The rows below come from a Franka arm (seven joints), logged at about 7 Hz.
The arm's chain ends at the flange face. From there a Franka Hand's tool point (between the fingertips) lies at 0.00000 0.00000 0.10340 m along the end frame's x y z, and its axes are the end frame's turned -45 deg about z.
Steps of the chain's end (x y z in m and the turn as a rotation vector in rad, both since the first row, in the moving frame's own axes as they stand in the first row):
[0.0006 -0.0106 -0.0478 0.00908 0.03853 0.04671]
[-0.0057 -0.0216 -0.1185 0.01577 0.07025 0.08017]
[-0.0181 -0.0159 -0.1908 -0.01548 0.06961 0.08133]
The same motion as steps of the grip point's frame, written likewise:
[0.0113 -0.0048 -0.0479 -0.02082 0.03367 0.04671]
[0.0174 -0.0151 -0.1188 -0.03852 0.06083 0.08017]
[0.0021 -0.0177 -0.1911 -0.06017 0.03828 0.08133]

